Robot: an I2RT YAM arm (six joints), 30 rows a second.
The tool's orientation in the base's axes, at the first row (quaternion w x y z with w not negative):
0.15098, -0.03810, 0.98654, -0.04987
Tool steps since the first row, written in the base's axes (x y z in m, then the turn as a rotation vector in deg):
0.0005, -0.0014, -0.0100, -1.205, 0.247, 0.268
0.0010, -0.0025, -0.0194, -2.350, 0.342, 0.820
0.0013, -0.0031, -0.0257, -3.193, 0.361, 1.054
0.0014, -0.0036, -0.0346, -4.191, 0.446, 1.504
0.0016, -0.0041, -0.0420, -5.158, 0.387, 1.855
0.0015, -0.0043, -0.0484, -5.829, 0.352, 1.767
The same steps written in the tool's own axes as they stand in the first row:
0.0026, -0.0003, 0.0098, 1.045, 0.288, -0.639
0.0050, -0.0004, 0.0189, 1.964, 0.390, -1.517
0.0066, -0.0003, 0.0251, 2.696, 0.434, -1.995
0.0092, 0.0001, 0.0336, 3.505, 0.529, -2.731
0.0112, 0.0005, 0.0407, 4.327, 0.490, -3.351
0.0132, 0.0010, 0.0468, 4.995, 0.505, -3.467

